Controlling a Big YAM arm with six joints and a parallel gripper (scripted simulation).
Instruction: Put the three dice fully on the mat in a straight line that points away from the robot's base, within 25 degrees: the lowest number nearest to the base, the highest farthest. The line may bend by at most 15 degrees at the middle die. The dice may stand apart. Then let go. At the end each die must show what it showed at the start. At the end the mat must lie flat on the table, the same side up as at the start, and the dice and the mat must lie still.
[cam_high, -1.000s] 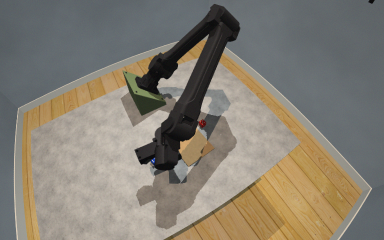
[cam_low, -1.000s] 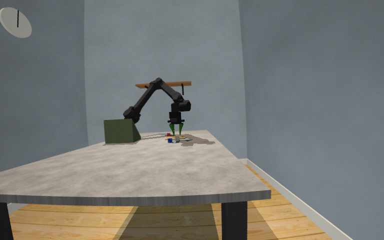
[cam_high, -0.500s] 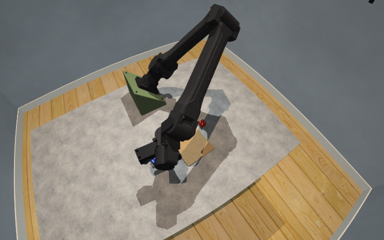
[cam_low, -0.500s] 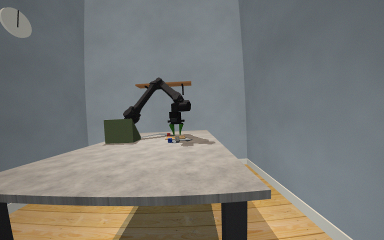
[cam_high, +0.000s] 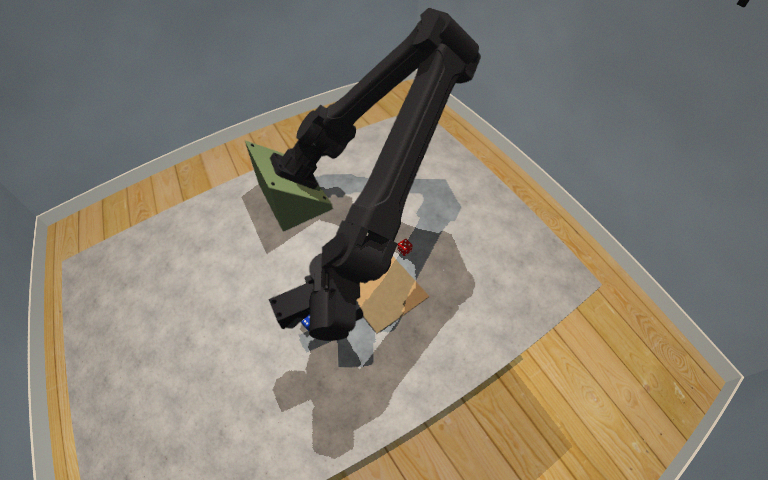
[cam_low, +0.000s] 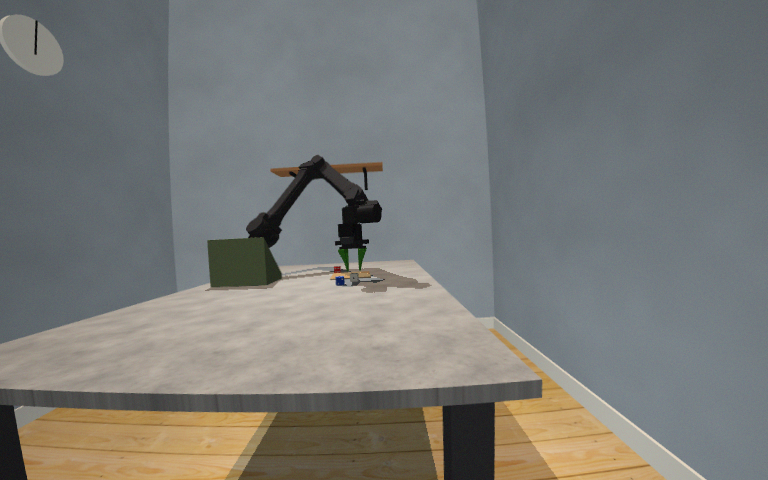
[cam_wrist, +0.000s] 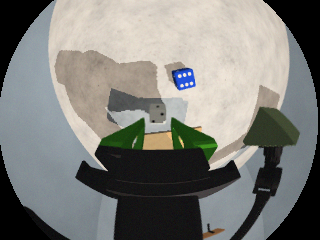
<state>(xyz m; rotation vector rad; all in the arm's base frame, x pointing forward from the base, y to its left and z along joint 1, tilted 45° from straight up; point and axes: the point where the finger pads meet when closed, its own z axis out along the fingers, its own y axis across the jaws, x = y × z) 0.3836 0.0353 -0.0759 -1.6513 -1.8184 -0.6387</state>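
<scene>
The white die is 30 mm below my hand. The rest, counted from my hand: red die 110 mm behind, 200 mm to the left, 30 mm below; tan mat 40 mm behind, 120 mm to the left, 40 mm below; blue die 30 mm behind, 60 mm to the right, 30 mm below.
</scene>
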